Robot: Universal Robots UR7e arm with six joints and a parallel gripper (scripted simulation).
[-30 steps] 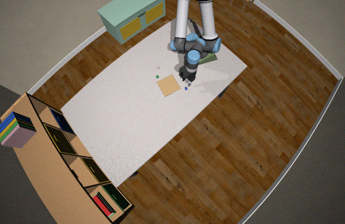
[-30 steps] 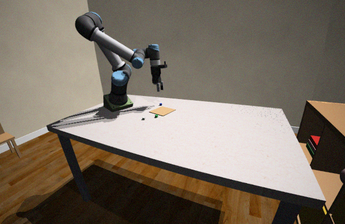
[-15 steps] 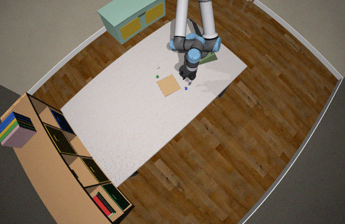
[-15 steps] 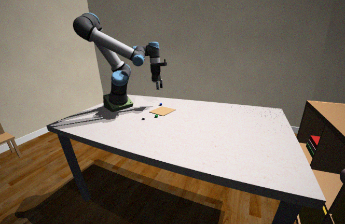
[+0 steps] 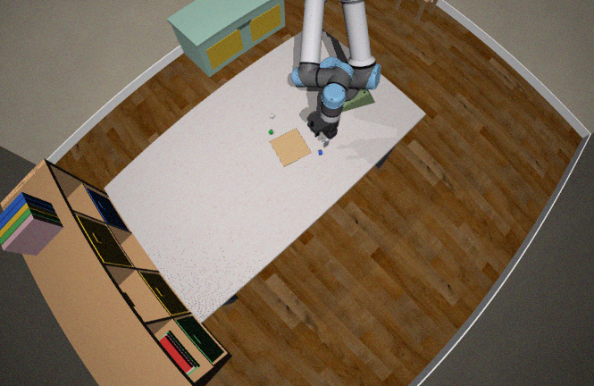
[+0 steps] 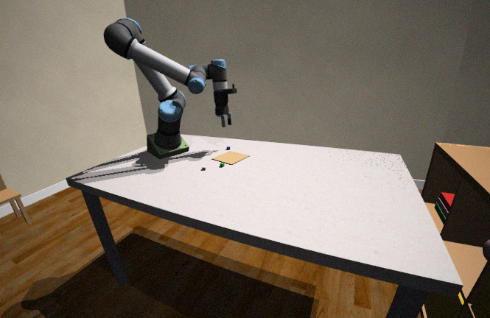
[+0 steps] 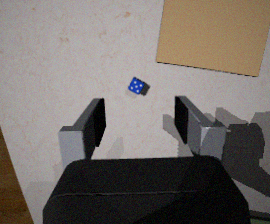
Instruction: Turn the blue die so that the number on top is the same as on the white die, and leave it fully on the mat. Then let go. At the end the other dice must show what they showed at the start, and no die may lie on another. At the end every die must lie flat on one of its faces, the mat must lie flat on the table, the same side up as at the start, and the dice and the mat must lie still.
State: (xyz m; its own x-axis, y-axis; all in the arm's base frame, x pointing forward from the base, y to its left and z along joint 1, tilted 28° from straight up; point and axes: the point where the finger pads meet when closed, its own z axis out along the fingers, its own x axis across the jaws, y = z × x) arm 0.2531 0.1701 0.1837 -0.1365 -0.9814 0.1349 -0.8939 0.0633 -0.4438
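Right now the blue die is 150 mm below my hand. Also, from my hand: green die (80 mm ahead, 230 mm to the right, 150 mm below); then white die (10 mm ahead, 290 mm to the right, 150 mm below); then tan mat (70 mm ahead, 120 mm to the right, 160 mm below).
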